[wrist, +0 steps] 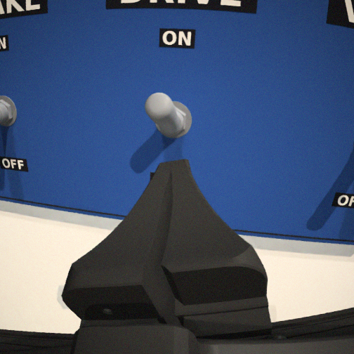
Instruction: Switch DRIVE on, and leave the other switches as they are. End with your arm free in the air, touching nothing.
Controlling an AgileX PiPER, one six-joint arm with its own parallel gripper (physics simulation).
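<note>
The DRIVE switch lever (pixel 160 106) is light grey and stands at the upper middle of the blue panel (pixel 280 100). Its rounded tip is a little above and left of its base, leaning toward the ON label (pixel 177 38). The bottom of the DRIVE label (pixel 182 4) shows at the top edge. My gripper (pixel 176 177) is shut with nothing between its fingers. Its tips are below the lever, with a visible gap between them, and cover most of the label under the switch.
Part of the left neighbouring switch (pixel 6 111) shows at the left edge, with its OFF label (pixel 13 164) below. At the right edge are part of another OFF label (pixel 345 201) and a lever's shadow. The panel's lower edge runs behind my fingers, above a cream surface (pixel 30 270).
</note>
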